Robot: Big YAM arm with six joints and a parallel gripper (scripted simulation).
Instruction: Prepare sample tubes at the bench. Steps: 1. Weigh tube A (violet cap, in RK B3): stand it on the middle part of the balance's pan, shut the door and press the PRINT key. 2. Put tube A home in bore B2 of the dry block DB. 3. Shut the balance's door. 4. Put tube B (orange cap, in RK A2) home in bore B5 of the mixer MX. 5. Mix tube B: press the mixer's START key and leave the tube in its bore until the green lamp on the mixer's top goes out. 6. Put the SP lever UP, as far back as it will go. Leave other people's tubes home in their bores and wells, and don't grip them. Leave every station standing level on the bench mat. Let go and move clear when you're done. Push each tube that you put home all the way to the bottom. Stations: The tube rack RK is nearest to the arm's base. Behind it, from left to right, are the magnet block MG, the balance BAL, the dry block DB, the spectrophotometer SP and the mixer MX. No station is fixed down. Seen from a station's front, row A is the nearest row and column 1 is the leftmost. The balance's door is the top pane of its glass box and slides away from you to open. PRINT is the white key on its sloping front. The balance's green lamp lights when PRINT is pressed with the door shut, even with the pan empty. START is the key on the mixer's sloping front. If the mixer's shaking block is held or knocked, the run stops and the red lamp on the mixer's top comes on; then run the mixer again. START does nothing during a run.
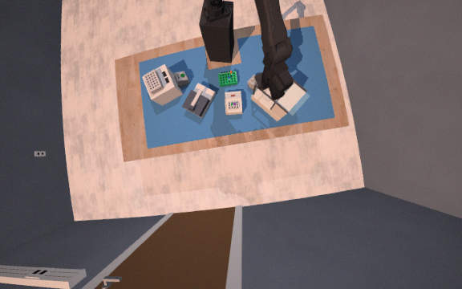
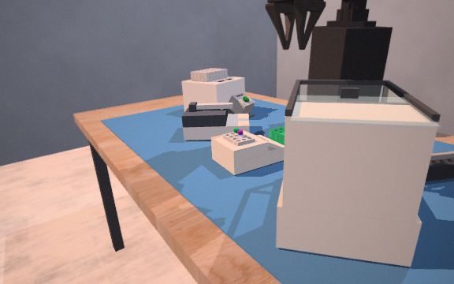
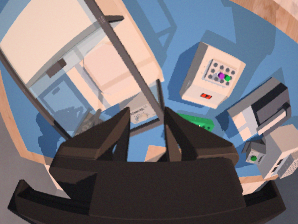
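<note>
Now: hand 12 cm to the right of the balance door, 7 cm above it and 5 cm short of it. Round my hand: dry block 25 cm below, 16 cm to the right, 6 cm behind; blue-capped tube 25 cm below, 24 cm behind, 13 cm to the right; orange-capped tube 27 cm behind, 25 cm below, 10 cm to the right.
</note>
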